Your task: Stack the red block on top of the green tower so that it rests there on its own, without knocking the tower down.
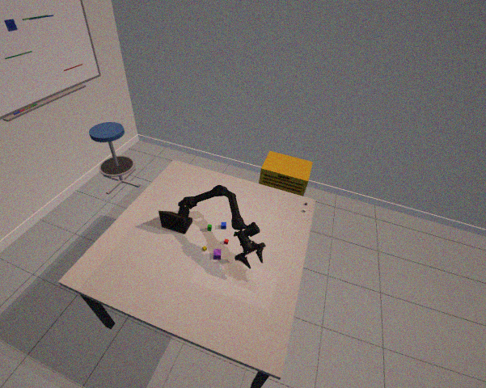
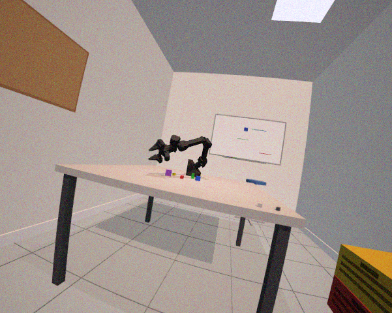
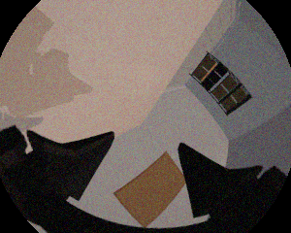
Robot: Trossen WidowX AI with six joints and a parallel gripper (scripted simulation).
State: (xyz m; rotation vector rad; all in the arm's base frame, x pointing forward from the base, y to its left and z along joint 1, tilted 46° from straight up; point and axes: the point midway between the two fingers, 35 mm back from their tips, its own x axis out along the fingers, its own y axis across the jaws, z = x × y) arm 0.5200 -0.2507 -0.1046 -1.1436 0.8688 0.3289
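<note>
Now: gripper tip 22 cm past the red block, 21 cm to the right of it and 13 cm above it. From my gripper tip the other things lie so: small yellow cube (34 cm behind, 12 cm to the left, 13 cm below); then purple cube (25 cm behind, 9 cm to the left, 12 cm below); then blue cube (28 cm behind, 33 cm to the left, 12 cm below).
</note>
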